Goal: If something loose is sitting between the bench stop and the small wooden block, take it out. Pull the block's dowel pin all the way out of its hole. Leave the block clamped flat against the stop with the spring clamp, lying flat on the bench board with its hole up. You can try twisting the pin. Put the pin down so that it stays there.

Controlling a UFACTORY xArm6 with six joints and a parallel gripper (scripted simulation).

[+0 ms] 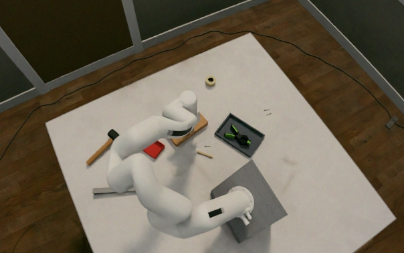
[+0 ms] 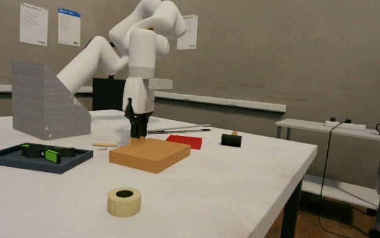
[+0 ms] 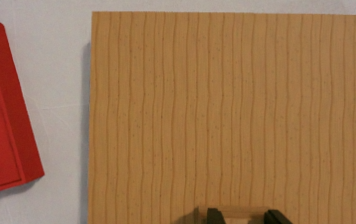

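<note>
My gripper is now 2 cm above the dowel pin. Also, from my hand: loose dowel (14 cm behind, 1 cm to the right, 7 cm below); then small wooden block (3 cm below); then red tray (4 cm ahead, 20 cm to the left, 7 cm below).
</note>
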